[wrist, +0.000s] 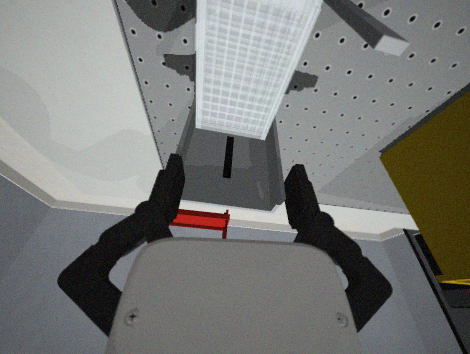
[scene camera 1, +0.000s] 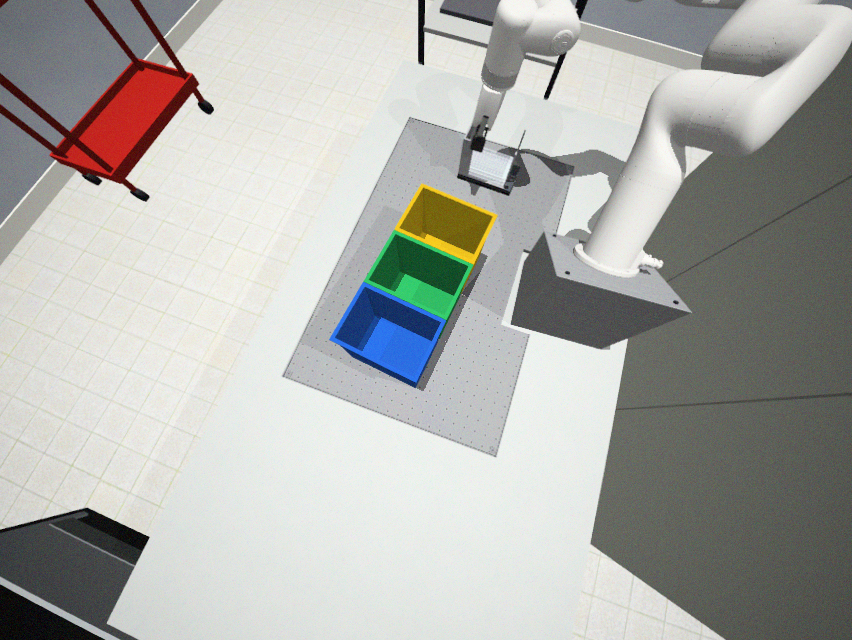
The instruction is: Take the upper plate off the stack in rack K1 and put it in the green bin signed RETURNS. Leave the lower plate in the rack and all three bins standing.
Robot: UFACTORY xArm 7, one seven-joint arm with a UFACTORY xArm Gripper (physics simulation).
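Pixels of known places: gripper, fingertip midpoint: (wrist: 236, 170) (scene camera 1: 480, 136); arm's base, origin of the base link: (scene camera 1: 604, 261).
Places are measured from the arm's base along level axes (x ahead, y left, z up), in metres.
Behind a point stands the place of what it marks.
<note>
Pale, gridded plate (scene camera 1: 490, 167) @(x 0.275, y -0.295, z -0.152 m) (wrist: 245, 65) @(x 0.274, y -0.313, z -0.152 m) sits in the dark grey rack (scene camera 1: 483, 185) @(x 0.280, y -0.266, z -0.193 m) (wrist: 205, 187) @(x 0.350, y -0.338, z -0.076 m) at the far end of the perforated board. Where the upper plate ends and the lower one begins cannot be told. My gripper (scene camera 1: 480, 141) @(x 0.321, y -0.312, z -0.077 m) (wrist: 236, 170) @(x 0.321, y -0.312, z -0.077 m) is open and empty. In the wrist view its two black fingers stand wide apart beyond the plate's near end, one toward each side of the rack; in the scene view they are close to the rack's far side. The green bin (scene camera 1: 433, 265) @(x 0.330, y 0.075, z -0.082 m) stands upright between the other two; its sign is not visible.
The yellow bin (scene camera 1: 451, 217) @(x 0.326, y -0.057, z -0.082 m) (wrist: 435, 185) @(x 0.362, y -0.065, z -0.118 m) stands between the rack and the green bin. The blue bin (scene camera 1: 396, 344) @(x 0.365, y 0.247, z -0.196 m) stands on the green bin's other side. All three are upright on the perforated board (scene camera 1: 475, 385) @(x 0.157, y 0.283, z -0.198 m). A thin upright part (scene camera 1: 521, 141) @(x 0.217, y -0.342, z -0.087 m) rises beside the plate. A red cart (scene camera 1: 127, 124) stands off the table.
</note>
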